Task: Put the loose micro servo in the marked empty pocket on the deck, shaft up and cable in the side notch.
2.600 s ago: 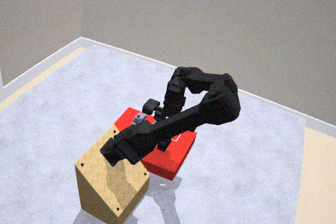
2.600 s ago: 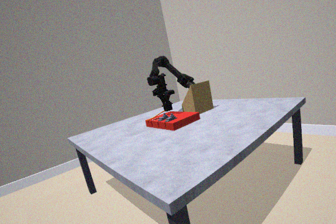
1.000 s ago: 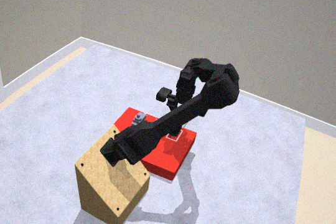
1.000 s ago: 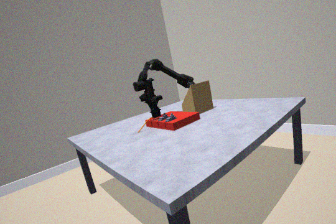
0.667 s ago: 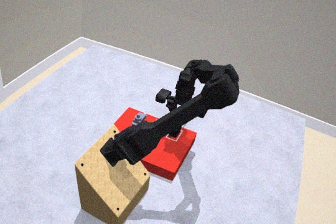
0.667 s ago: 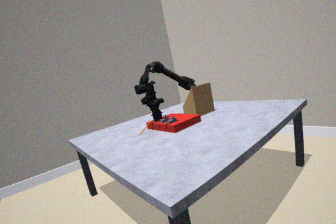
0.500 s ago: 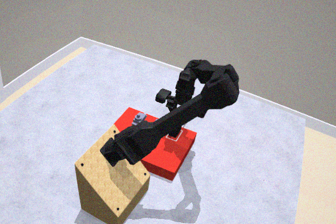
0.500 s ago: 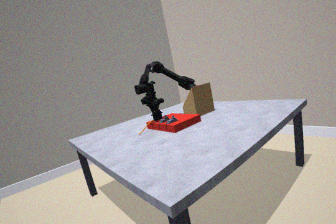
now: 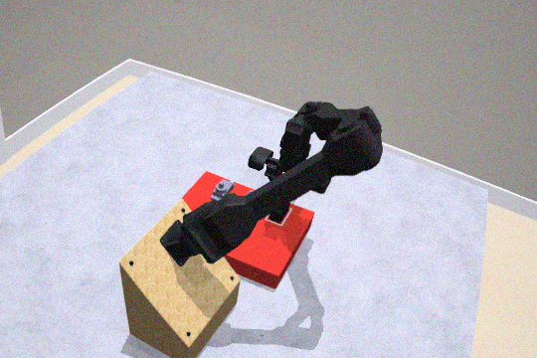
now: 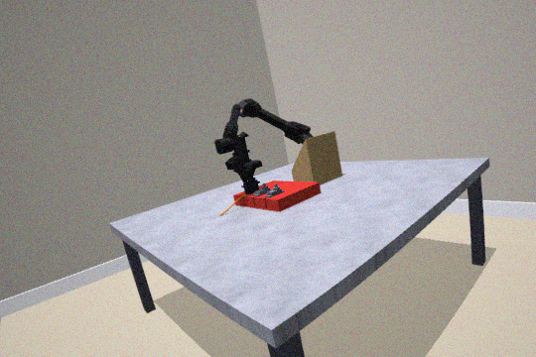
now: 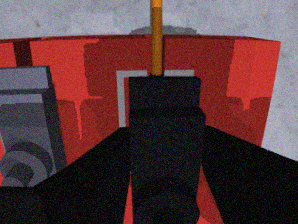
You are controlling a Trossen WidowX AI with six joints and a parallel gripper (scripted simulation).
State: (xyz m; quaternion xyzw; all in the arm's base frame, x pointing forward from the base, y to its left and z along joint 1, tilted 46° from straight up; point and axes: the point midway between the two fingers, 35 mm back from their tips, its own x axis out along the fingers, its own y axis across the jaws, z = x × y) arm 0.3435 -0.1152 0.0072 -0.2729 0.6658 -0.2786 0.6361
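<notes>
The red deck lies 120 mm behind my gripper tip, 70 mm to the left of it and 60 mm below it.
</notes>
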